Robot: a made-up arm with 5 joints.
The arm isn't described. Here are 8 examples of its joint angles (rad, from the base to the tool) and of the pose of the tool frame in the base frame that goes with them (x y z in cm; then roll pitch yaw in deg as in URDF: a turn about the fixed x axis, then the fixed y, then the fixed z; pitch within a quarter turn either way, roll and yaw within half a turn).
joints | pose
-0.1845 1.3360 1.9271 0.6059 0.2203 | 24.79 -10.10 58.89 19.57 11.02 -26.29
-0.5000 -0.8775 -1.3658 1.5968 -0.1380 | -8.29 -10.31 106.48 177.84 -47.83 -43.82
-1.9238 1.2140 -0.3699 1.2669 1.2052 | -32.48 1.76 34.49 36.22 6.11 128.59
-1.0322 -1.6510 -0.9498 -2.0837 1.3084 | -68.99 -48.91 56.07 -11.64 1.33 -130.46
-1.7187 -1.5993 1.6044 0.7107 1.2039 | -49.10 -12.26 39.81 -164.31 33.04 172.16
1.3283 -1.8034 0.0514 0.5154 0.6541 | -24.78 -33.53 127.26 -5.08 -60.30 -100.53
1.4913 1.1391 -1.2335 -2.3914 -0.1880 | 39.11 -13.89 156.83 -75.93 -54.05 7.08
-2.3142 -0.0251 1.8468 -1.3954 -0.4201 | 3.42 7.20 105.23 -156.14 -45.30 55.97
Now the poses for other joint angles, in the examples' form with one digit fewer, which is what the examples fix.
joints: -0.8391 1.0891 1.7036 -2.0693 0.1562
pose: -71.4 -21.5 68.2 88.4 -10.7 -162.3
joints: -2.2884 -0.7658 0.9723 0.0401 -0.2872
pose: 5.7 -70.2 42.2 -110.0 36.9 -60.9
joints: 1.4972 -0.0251 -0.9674 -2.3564 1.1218
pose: -35.9 30.2 152.8 -116.1 -32.9 122.9
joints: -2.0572 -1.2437 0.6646 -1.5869 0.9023
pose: 24.1 -71.8 80.9 -20.1 -18.4 -42.9
